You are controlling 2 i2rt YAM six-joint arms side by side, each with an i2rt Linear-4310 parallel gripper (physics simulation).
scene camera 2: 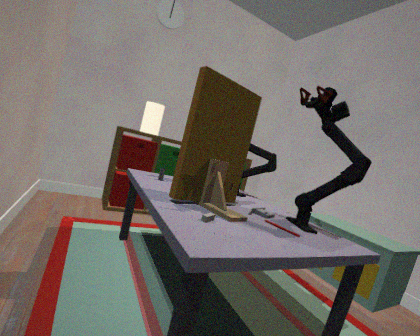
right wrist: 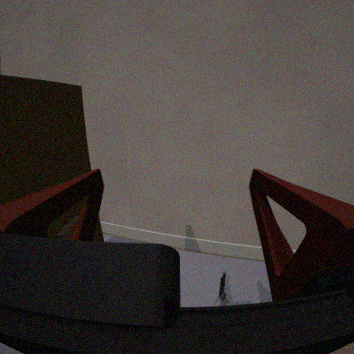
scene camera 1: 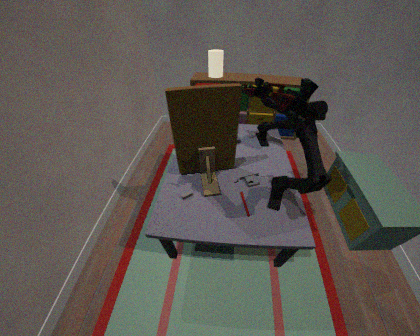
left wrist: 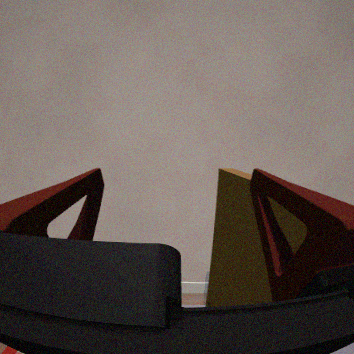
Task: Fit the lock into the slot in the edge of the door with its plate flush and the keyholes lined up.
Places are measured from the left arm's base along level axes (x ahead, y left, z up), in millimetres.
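Where they show: left gripper, between the fingertips: (scene camera 2: 308, 87) (scene camera 1: 269, 88) (left wrist: 176, 176); right gripper, between the fingertips: (right wrist: 176, 176); left arm's base, origin of its link: (scene camera 2: 300, 225) (scene camera 1: 275, 196); right arm's base, origin of its link: (scene camera 1: 262, 139).
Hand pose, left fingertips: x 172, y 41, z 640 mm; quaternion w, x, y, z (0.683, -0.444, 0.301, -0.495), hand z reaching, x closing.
Observation:
Things, the pixels of their centre, and the offset from my left fingertips. Level surfaces: height alone.
- brown door, middle of its body: (left wrist: 247, 294) (right wrist: 51, 195) (scene camera 2: 219, 142) (scene camera 1: 205, 133) dx +323, dy -85, dz -340 mm
- lock, middle of its body: (scene camera 2: 264, 213) (scene camera 1: 251, 180) dx +4, dy -105, dz -629 mm
- thin red rod, middle of its body: (scene camera 2: 281, 227) (scene camera 1: 244, 203) dx -4, dy +84, dz -637 mm
- table, height of its surface: dz -640 mm
- small grey block, middle of its body: (scene camera 2: 208, 217) (scene camera 1: 186, 195) dx +338, dy +172, dz -629 mm
- dark upright piece, middle of its body: (right wrist: 221, 283) (scene camera 2: 161, 174) dx +561, dy -447, dz -602 mm
The brown door (scene camera 1: 205, 122) (scene camera 2: 222, 130) (left wrist: 237, 245) (right wrist: 40, 130) stands upright on the table, braced by a wooden stand (scene camera 1: 208, 170) (scene camera 2: 214, 185). A small dark mark shows low on its face in scene camera 2; the slot does not show. A flat grey piece that looks like the lock (scene camera 1: 251, 180) (scene camera 2: 262, 213) lies on the table beside the stand, apart from the door. My left gripper (scene camera 1: 275, 98) (scene camera 2: 310, 90) (left wrist: 176, 176) is open and empty, high above the table. My right gripper (scene camera 1: 245, 88) (right wrist: 176, 176) is open and empty, raised behind the door in scene camera 1.
A thin red rod (scene camera 1: 245, 204) (scene camera 2: 282, 228) lies near the lock on the table (scene camera 1: 225, 222) (scene camera 2: 235, 247). A small grey block (scene camera 1: 187, 195) (scene camera 2: 208, 217) lies beside the stand. A dark upright piece (scene camera 2: 161, 174) (right wrist: 223, 287) stands beyond the door. A lamp (scene camera 1: 216, 63) (scene camera 2: 152, 118) stands behind.

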